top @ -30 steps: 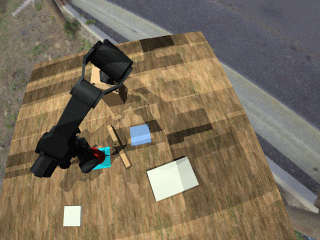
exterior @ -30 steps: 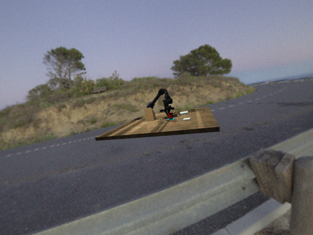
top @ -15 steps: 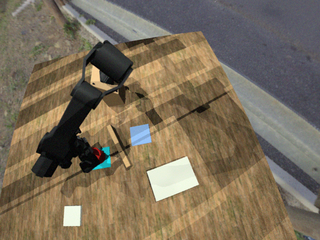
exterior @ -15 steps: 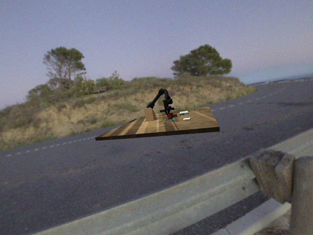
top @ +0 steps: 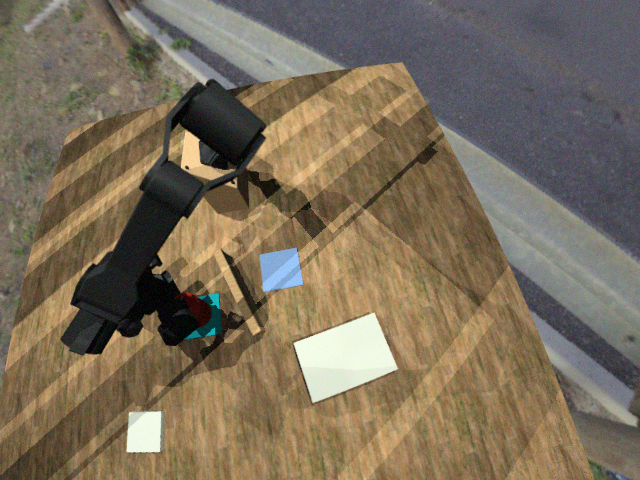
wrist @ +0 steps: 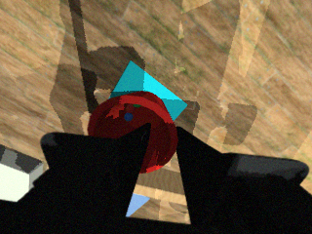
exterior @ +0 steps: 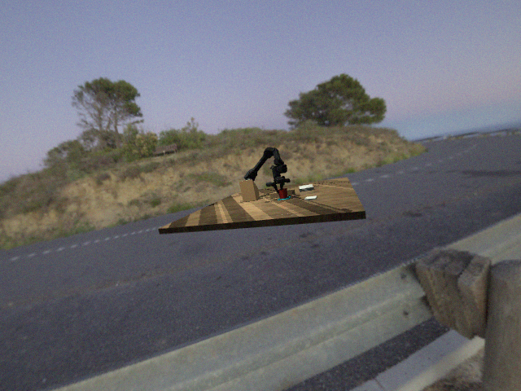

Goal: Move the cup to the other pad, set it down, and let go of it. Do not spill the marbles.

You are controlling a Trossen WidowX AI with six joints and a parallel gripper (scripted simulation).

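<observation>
Right now the red cup is 20 mm ahead of my gripper tip, 10 mm to the left of it and 10 mm below it. From my gripper tip the other things lie so: blue marble (40 mm ahead, 30 mm below, 20 mm to the left); then thin wooden bar (120 mm to the left, 40 mm below); then cyan pad (60 mm below, 30 mm ahead, 10 mm to the left).
</observation>
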